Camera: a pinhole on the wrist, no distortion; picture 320 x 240 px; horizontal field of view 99.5 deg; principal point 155.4 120.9 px. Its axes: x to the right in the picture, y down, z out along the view. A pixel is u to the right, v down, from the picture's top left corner.
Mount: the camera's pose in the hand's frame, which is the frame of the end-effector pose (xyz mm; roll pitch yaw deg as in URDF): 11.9 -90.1 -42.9 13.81 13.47 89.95
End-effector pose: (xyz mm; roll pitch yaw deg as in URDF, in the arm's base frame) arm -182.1 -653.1 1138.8 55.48 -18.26 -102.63
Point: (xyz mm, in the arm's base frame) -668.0 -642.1 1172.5
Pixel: 60.7 122.5
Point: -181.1 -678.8 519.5
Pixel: behind the camera
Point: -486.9 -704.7 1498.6
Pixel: 173.5 97.1
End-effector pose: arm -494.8 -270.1 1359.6 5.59 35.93 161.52
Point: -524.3 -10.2 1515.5
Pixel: 36.9 163.4
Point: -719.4 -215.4 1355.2
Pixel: 201.4 47.9
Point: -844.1 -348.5 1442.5
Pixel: 239.1 83.2
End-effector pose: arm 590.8 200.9 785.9 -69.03 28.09 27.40
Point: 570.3 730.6 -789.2
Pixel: outside the picture
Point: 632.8 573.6 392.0
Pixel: 274.8 34.0
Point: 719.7 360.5 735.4
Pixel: 187.8 22.6
